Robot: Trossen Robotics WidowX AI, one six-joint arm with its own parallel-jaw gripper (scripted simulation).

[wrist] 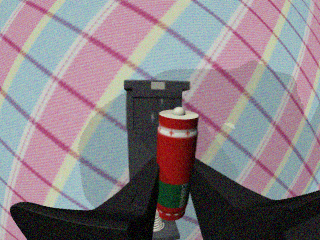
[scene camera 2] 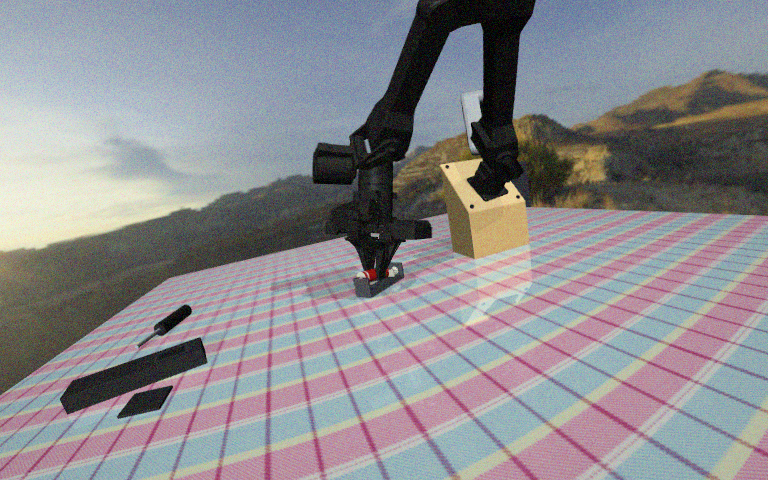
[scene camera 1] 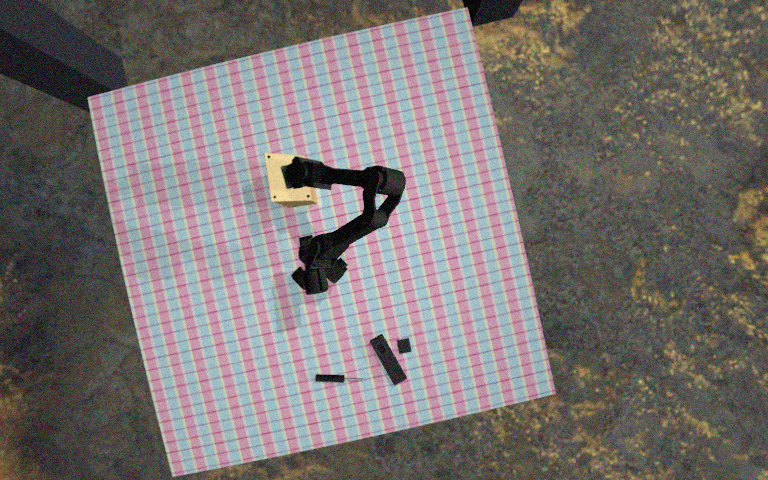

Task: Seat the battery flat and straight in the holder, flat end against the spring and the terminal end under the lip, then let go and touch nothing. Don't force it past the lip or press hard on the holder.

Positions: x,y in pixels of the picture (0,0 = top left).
Labels:
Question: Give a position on a battery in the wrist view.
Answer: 176,135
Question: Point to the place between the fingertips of my gripper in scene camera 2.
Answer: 374,279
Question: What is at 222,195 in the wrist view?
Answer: My gripper.

